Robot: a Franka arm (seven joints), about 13 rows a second.
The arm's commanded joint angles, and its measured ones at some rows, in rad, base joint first. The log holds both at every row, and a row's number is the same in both.
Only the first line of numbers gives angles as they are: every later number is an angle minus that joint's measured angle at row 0.
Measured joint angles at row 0: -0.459 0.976 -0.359 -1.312 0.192 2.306 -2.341
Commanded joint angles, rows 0 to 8: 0.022 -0.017 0.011 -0.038 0.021 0.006 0.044; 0.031 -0.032 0.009 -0.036 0.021 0.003 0.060; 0.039 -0.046 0.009 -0.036 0.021 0.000 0.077; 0.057 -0.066 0.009 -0.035 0.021 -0.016 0.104; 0.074 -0.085 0.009 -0.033 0.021 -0.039 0.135; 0.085 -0.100 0.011 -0.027 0.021 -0.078 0.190; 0.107 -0.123 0.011 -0.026 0.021 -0.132 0.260; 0.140 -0.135 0.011 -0.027 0.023 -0.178 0.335; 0.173 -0.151 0.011 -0.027 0.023 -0.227 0.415
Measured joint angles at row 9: 0.120 -0.098 0.012 0.001 0.011 -0.148 0.297
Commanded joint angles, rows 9 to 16: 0.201 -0.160 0.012 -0.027 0.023 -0.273 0.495; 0.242 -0.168 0.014 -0.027 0.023 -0.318 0.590; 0.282 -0.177 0.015 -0.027 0.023 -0.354 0.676; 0.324 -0.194 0.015 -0.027 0.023 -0.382 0.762; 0.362 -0.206 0.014 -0.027 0.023 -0.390 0.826; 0.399 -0.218 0.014 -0.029 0.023 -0.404 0.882; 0.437 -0.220 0.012 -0.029 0.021 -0.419 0.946; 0.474 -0.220 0.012 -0.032 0.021 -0.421 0.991
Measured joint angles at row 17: 0.422 -0.188 0.021 0.000 0.013 -0.399 0.911
